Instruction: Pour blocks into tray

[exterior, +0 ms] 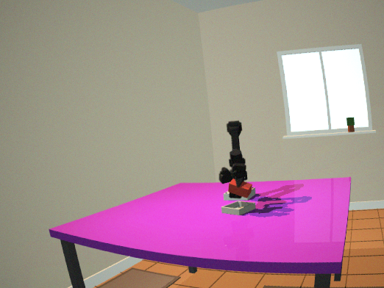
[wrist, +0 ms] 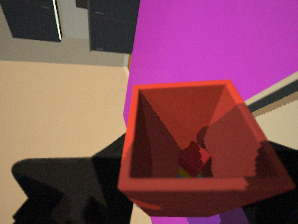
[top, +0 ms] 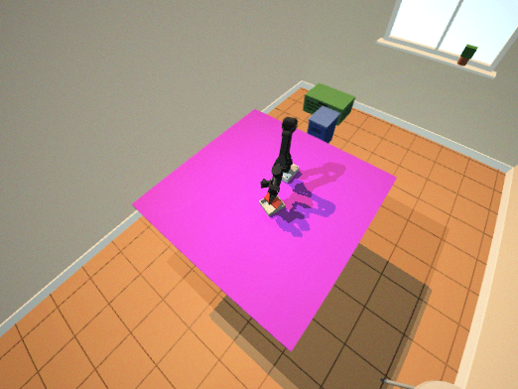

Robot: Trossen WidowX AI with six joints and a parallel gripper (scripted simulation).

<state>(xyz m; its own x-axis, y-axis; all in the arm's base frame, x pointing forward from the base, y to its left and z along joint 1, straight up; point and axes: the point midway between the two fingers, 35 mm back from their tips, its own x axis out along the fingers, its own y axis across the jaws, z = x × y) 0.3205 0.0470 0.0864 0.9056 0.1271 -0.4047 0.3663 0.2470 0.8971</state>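
The blue block is 4 cm to the left of my gripper tip, 3 cm behind it and 1 cm below it. From my gripper tip the other things lie so: red block (3 cm behind, 1 cm to the left); red square cup (3 cm to the left, 3 cm behind).
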